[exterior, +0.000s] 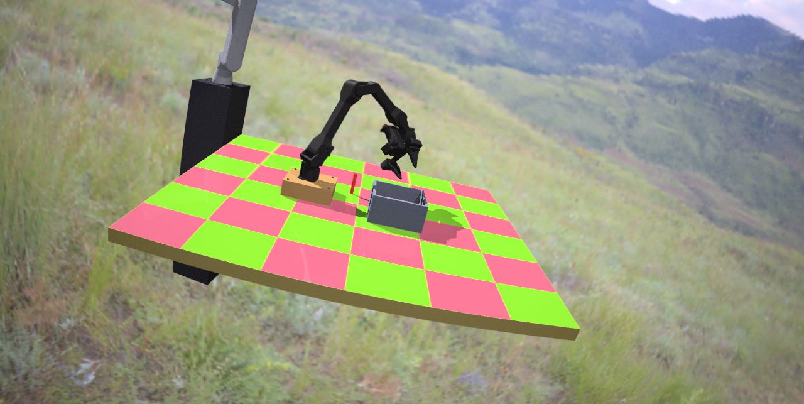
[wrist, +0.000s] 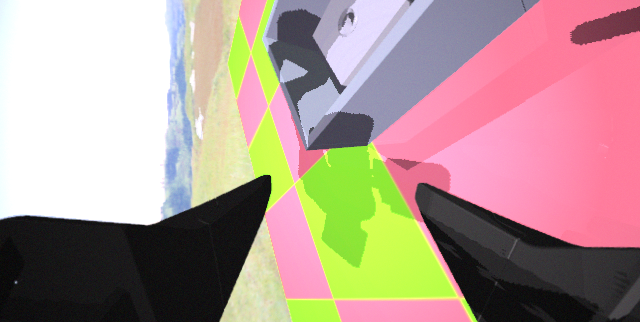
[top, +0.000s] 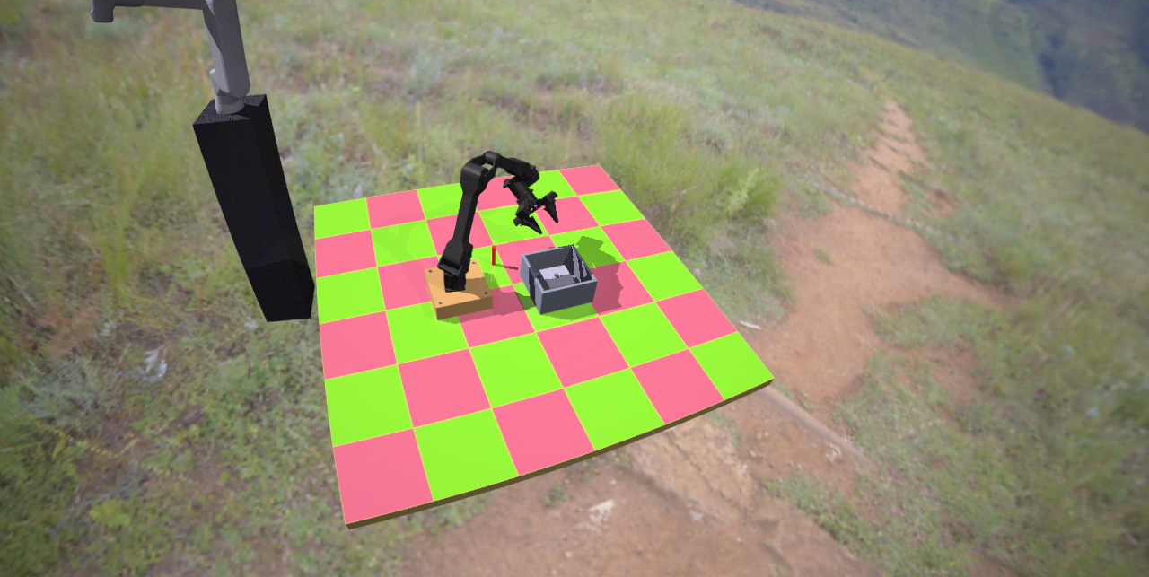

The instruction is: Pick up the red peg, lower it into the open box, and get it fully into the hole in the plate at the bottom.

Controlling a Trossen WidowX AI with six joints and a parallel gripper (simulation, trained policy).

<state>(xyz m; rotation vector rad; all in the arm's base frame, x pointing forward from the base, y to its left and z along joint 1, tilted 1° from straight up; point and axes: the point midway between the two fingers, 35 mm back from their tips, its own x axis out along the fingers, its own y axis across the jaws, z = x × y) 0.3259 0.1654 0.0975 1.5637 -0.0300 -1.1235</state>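
The red peg lies 19 cm behind my gripper tip, 1 cm to the right of it and 9 cm below it. From my gripper tip the other things lie so: pale plate (1 cm behind, 16 cm to the right, 9 cm below); then grey box (1 cm behind, 16 cm to the right, 11 cm below).
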